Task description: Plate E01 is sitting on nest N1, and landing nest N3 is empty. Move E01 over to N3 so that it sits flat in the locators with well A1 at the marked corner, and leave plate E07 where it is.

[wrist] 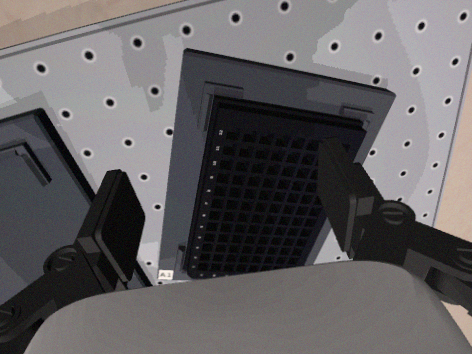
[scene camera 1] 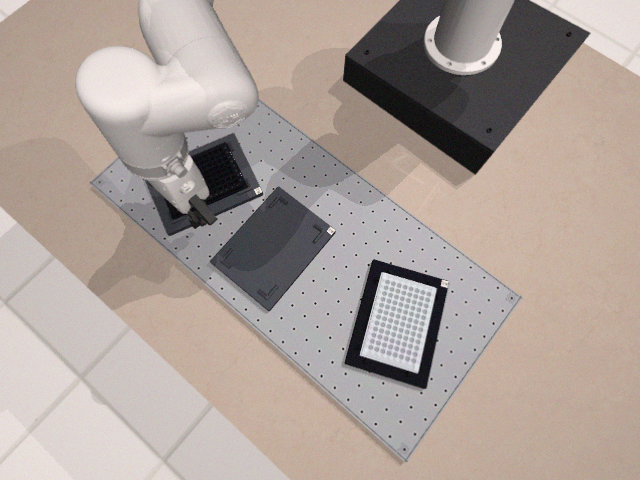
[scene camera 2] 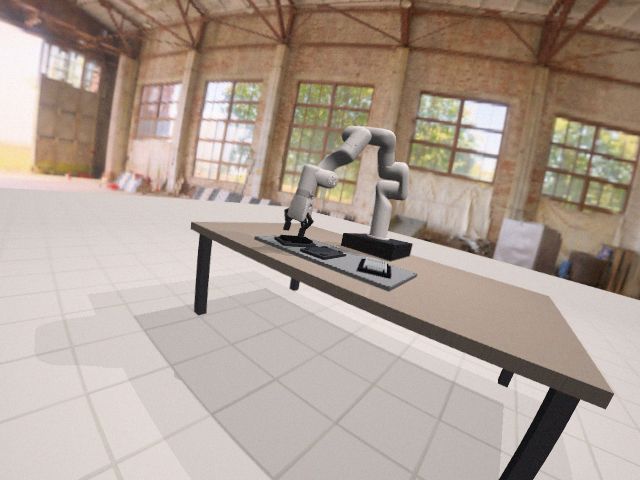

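A black well plate [scene camera 1: 222,170] [scene camera 2: 294,239] [wrist: 255,200] lies on a dark nest [scene camera 1: 232,200] [wrist: 181,200], with an A1 tag [scene camera 1: 257,191] [wrist: 166,274] at one corner. The middle nest [scene camera 1: 273,248] [scene camera 2: 323,252] [wrist: 30,215] is empty, with corner locators and its own tag [scene camera 1: 330,230]. A white well plate [scene camera 1: 398,322] [scene camera 2: 375,266] sits on the third nest [scene camera 1: 366,310]. I cannot read E01 or E07 on either plate. My gripper [scene camera 2: 294,230] [wrist: 225,179] is open and empty above the black plate; its right finger hides part of the wells in the wrist view.
The three nests stand on a grey perforated board [scene camera 1: 330,351] on a brown table [scene camera 2: 465,294]. The arm's black base block [scene camera 1: 413,98] [scene camera 2: 376,246] stands beside the board. In scene camera 1 the arm covers part of the black plate and its nest.
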